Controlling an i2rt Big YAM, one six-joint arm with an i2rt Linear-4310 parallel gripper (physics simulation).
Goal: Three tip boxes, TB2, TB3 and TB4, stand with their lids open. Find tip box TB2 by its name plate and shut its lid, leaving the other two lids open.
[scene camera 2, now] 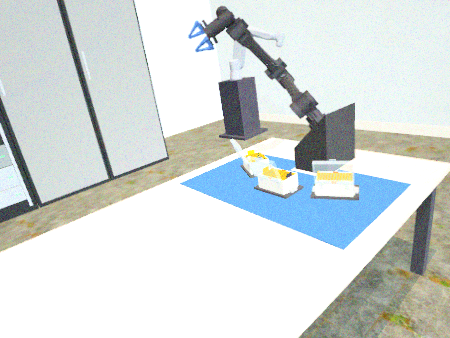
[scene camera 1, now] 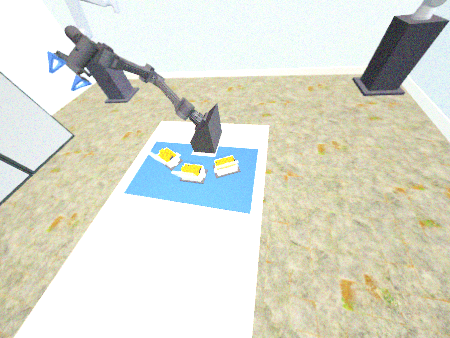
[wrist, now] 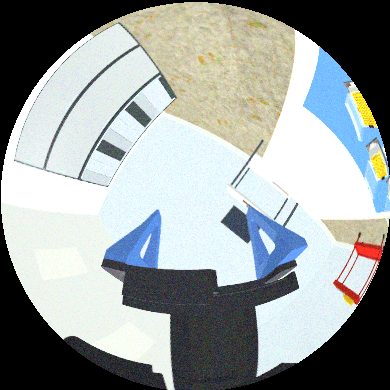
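Seen in the pictures: gripper, between the fingertips: point(scene camera 2: 192, 44) point(scene camera 1: 61, 82) point(wrist: 204, 212); arm's base, origin of its link: point(scene camera 2: 323, 128) point(scene camera 1: 202, 122).
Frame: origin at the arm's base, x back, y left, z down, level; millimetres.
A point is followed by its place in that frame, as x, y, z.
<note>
Three white tip boxes with yellow tips stand with lids open on the blue mat point(scene camera 1: 215, 197) {-478, 152, 142} point(scene camera 2: 330, 227) {-481, 274, 142} point(wrist: 325, 95) {-357, -347, 142}: a left one point(scene camera 1: 168, 157) point(scene camera 2: 256, 165), a middle one point(scene camera 1: 193, 173) {-414, 45, 6} point(scene camera 2: 278, 184) {-404, 44, 79} and a right one point(scene camera 1: 226, 167) {-355, 211, 22} point(scene camera 2: 334, 186) {-315, 204, 98}. No name plate is readable, so I cannot tell which is TB2. In the wrist view, one box point(wrist: 363, 109) and another box point(wrist: 378, 166) show at the right edge; which ones they are is unclear. My gripper point(scene camera 1: 60, 81) {-272, -449, -419} point(scene camera 2: 192, 44) {-272, -449, -419} point(wrist: 204, 212) {-272, -449, -419} is open and empty, high up and far left of all boxes.
The arm's dark base block point(scene camera 1: 207, 136) {-152, 71, -11} point(scene camera 2: 340, 136) {-53, 101, 13} stands at the table's far end, behind the boxes. A grey cabinet point(scene camera 1: 30, 117) point(scene camera 2: 112, 90) point(wrist: 75, 100) stands at the left. A dark pedestal point(scene camera 1: 114, 84) point(scene camera 2: 240, 107) with a pale arm stands behind.
</note>
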